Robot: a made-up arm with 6 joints. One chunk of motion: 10 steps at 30 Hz.
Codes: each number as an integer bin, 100 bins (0 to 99) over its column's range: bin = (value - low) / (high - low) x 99, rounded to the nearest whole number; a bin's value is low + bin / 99 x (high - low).
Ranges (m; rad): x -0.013..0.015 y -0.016..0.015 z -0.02..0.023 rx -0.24..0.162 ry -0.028..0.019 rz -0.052..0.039
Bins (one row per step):
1: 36 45 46 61 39 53
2: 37 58 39 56 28 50
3: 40 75 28 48 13 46
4: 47 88 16 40 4 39
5: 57 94 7 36 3 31
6: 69 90 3 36 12 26
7: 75 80 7 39 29 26
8: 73 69 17 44 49 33
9: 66 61 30 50 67 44
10: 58 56 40 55 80 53
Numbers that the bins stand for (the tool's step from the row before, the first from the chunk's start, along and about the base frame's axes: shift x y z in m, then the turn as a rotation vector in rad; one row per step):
1: -0.00282 -0.00191 -0.00002 0.00770 -0.00948 -0.00328
2: -0.00254 0.00216 -0.00306 -0.01261 -0.01471 -0.00604
3: -0.00169 0.00748 -0.00784 -0.04509 -0.02183 -0.00972
4: 0.00029 0.01156 -0.01305 -0.07758 -0.02610 -0.01615
5: 0.00312 0.01343 -0.01696 -0.09382 -0.02658 -0.02351
6: 0.00652 0.01218 -0.01870 -0.09382 -0.02230 -0.02810
7: 0.00821 0.00905 -0.01696 -0.08164 -0.01423 -0.02810
8: 0.00765 0.00561 -0.01262 -0.06133 -0.00474 -0.02167
9: 0.00567 0.00310 -0.00697 -0.03697 0.00381 -0.01156
10: 0.00340 0.00154 -0.00263 -0.01667 0.00998 -0.00328

